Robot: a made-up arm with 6 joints.
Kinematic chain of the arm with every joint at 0, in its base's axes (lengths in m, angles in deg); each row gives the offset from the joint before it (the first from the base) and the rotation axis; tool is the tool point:
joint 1: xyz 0 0 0.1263 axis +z
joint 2: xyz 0 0 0 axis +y
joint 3: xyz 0 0 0.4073 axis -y
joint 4: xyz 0 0 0 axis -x
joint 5: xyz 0.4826 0 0 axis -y
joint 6: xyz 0 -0.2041 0 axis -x
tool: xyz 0 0 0
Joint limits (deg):
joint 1: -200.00..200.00
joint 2: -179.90..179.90
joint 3: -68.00..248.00
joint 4: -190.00..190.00
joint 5: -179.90..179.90
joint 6: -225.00..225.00
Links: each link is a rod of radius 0.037 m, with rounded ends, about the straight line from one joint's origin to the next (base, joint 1, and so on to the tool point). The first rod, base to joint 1, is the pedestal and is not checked.
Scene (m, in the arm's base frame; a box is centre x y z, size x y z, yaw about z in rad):
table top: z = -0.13
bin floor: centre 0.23 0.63 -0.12 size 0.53 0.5 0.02 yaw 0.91
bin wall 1: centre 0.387 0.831 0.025 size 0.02 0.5 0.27 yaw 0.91
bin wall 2: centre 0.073 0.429 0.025 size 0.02 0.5 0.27 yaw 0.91
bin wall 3: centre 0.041 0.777 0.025 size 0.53 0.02 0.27 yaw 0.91
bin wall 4: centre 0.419 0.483 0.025 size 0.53 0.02 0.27 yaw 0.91
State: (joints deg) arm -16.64 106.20 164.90 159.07 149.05 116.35
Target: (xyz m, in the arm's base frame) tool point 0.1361 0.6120 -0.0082
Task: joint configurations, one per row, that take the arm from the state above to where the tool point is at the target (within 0.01 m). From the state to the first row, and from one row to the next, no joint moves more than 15 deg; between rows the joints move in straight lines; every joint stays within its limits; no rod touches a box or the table.
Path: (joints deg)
1: -9.79 98.48 150.11 161.77 149.05 116.35
2: -2.94 90.75 135.32 164.48 149.05 116.35
3: 3.91 83.03 120.54 167.18 149.05 116.35
4: 10.76 75.30 105.75 169.89 149.05 116.35
5: 17.60 67.58 90.96 172.59 149.05 116.35
6: 24.45 59.85 76.17 175.29 149.05 116.35
7: 31.30 52.13 61.39 178.00 149.05 116.35
8: 38.15 44.40 46.60 180.70 149.05 116.35
9: 45.00 36.68 31.81 183.41 149.05 116.35
10: 51.85 28.95 17.02 186.11 149.05 116.35
11: 58.70 21.23 2.23 188.81 149.05 116.35
12: 58.73 35.78 1.09 189.41 149.05 116.35
13: 58.76 50.34 -0.06 190.00 149.05 116.35

